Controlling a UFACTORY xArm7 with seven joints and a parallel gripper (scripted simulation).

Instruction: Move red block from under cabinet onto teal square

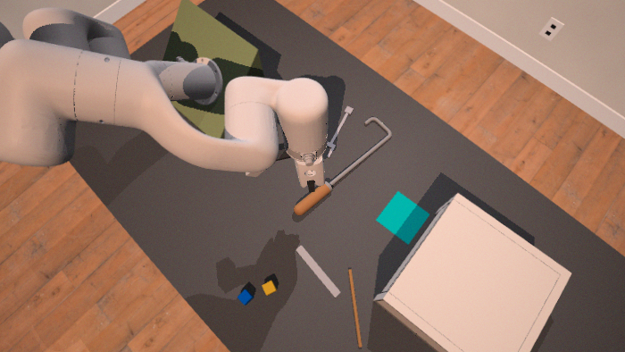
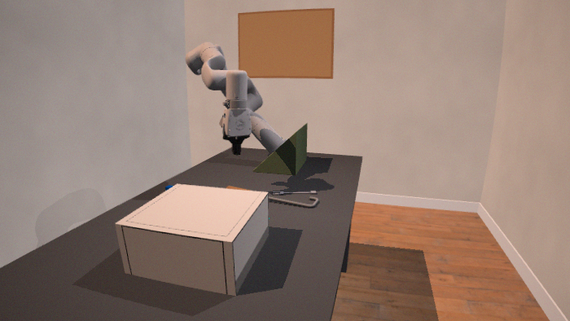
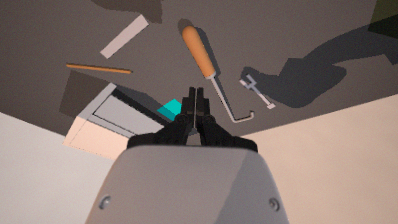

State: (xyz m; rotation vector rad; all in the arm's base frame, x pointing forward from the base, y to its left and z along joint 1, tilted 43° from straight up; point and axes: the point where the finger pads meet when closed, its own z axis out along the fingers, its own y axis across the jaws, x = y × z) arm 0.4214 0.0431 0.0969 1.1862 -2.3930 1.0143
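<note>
Now: hand 20 mm past the hook tool, 130 mm to the right of it and 170 mm above it. From my hand the other things lie so: flat grey strip (130 mm ahead, 120 mm to the right, 190 mm below); then grey forked tool (80 mm behind, 210 mm to the left, 180 mm below); then yellow cube (80 mm ahead, 230 mm to the right, 170 mm below).
</note>
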